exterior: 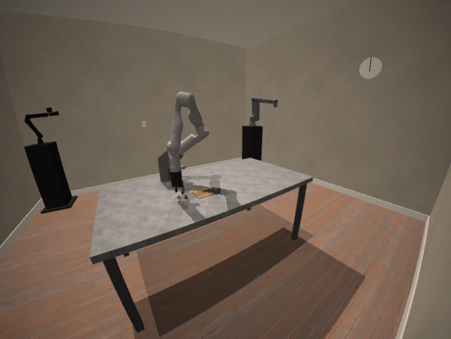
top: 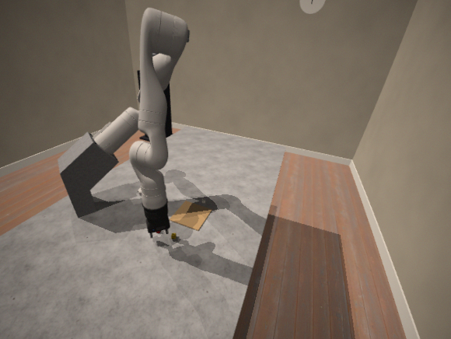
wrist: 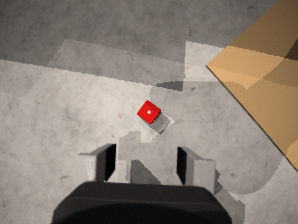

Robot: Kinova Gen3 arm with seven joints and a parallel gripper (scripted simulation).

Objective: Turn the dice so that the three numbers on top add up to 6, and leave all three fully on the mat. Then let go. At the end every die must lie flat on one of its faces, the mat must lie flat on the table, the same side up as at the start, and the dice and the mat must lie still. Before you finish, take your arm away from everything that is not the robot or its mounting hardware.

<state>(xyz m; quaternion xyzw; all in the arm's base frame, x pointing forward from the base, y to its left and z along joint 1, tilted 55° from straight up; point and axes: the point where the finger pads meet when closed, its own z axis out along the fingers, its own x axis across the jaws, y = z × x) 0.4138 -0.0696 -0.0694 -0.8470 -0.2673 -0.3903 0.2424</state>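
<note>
The red die lies 3 cm behind my hand, 3 cm to the left of it and 4 cm below it. Also, from my hand: tan mat 3 cm ahead, 17 cm to the left, 4 cm below; white die 4 cm ahead, 27 cm to the left, 4 cm below; yellow die 4 cm ahead, 3 cm to the left, 4 cm below.
</note>
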